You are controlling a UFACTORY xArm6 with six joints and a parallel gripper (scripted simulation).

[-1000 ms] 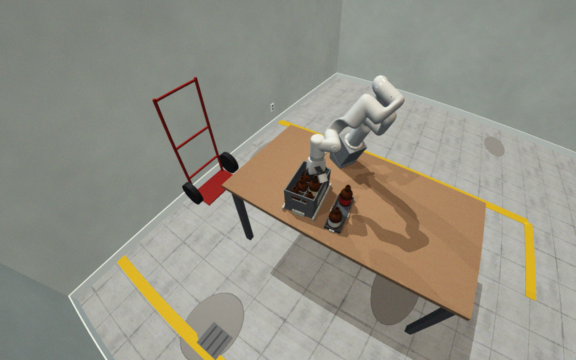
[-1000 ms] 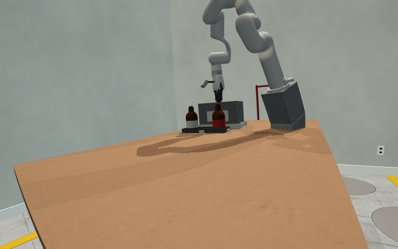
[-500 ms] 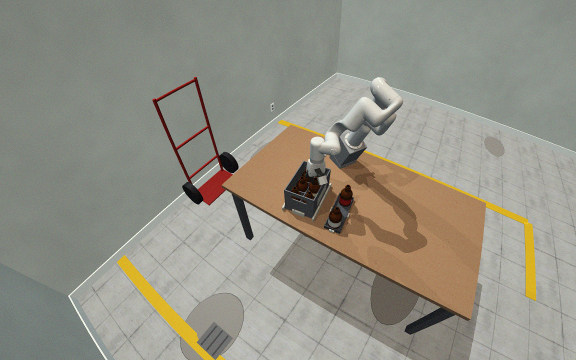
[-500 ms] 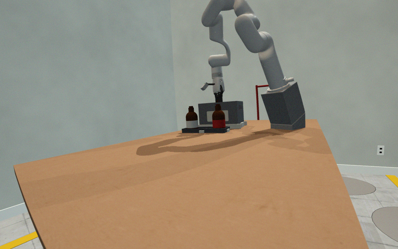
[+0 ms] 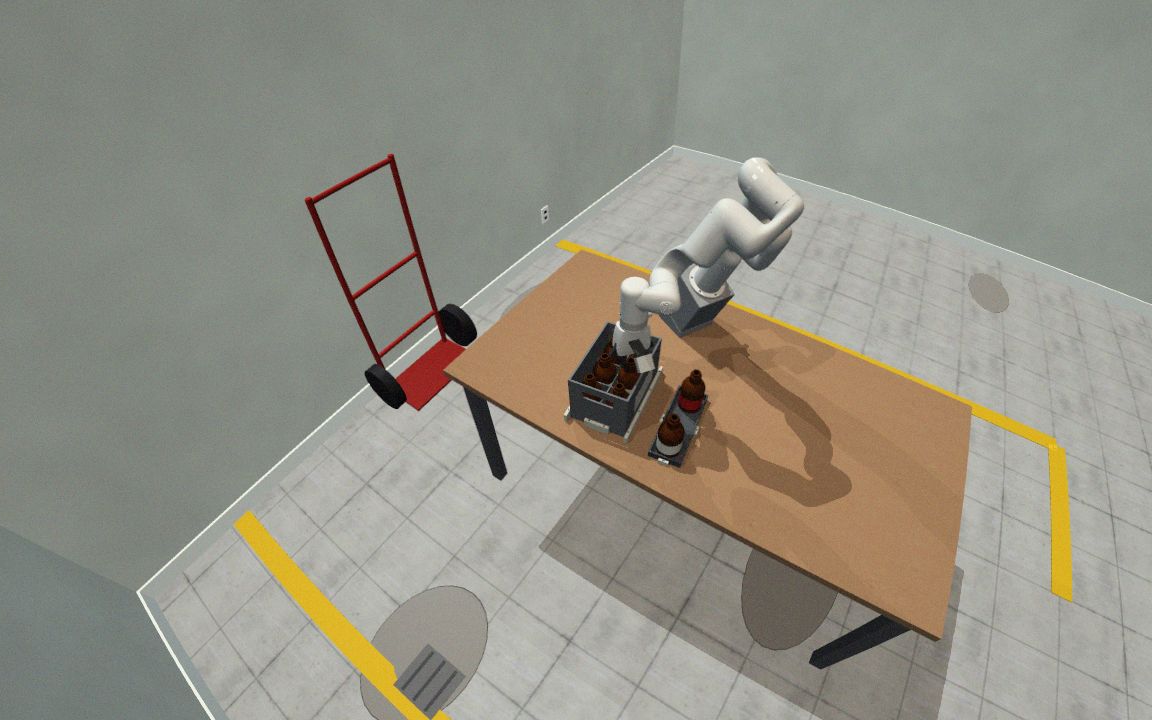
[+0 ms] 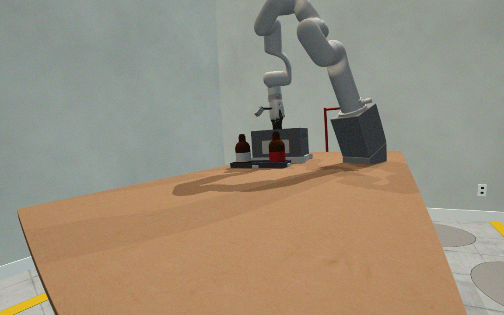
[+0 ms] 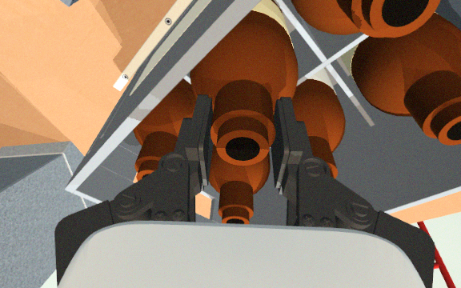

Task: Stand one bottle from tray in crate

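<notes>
My hand is 100 mm above the grey crate, 40 mm to the left of it and 10 mm short of it. The rest, counted from my hand: dark tray: 180 mm to the left, 170 mm below, 10 mm behind.
</notes>
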